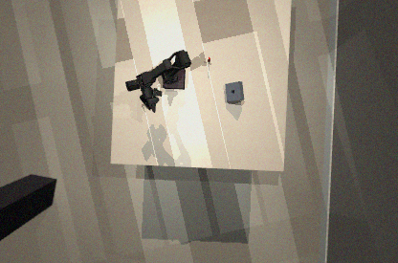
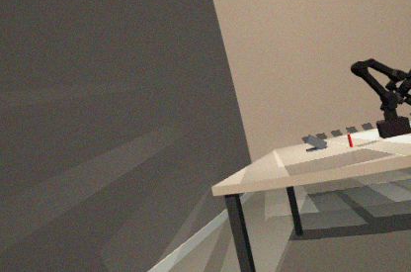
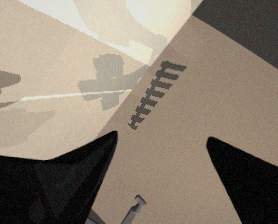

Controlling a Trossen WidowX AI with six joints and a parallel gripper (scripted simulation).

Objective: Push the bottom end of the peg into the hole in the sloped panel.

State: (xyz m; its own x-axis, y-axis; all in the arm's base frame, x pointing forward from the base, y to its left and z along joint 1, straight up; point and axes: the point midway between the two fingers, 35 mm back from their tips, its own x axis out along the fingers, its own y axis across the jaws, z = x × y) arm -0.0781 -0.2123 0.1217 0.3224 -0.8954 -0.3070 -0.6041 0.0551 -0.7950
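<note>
Right now my gripper tip is 43 cm to the right of the red peg, 29 cm short of it and 14 cm above it. Round my gripper tip: grey-blue sloped panel (52 cm ahead, 23 cm to the left, 15 cm below).
</note>
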